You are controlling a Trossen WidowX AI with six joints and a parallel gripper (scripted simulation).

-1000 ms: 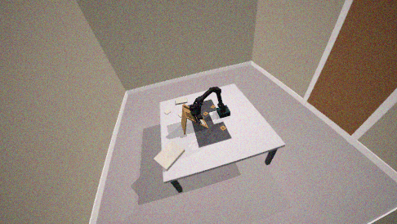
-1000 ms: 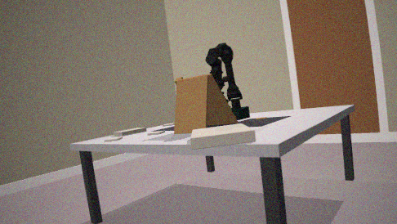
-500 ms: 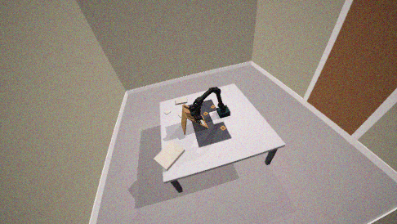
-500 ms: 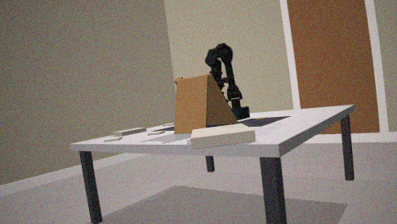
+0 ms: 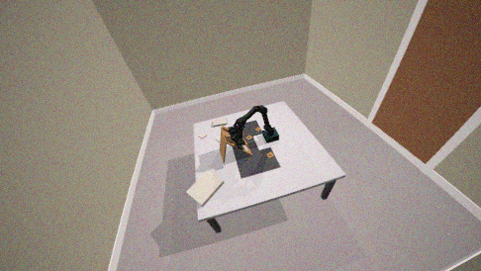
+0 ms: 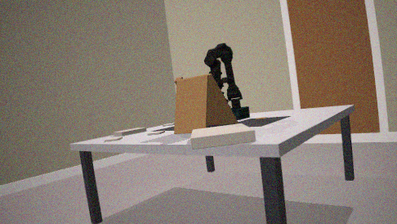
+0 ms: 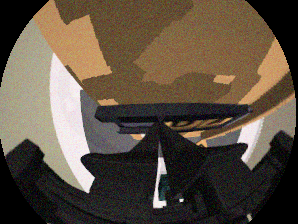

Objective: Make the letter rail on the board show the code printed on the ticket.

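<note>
Now: gripper tip 6 cm past the white ticket and 9 cm above it. Round my gripper tip: cream book: 45 cm ahead, 19 cm to the left, 14 cm below; then orange letter tile: 3 cm to the right; then dark mat: 18 cm behind, 7 cm to the right, 16 cm below.
</note>
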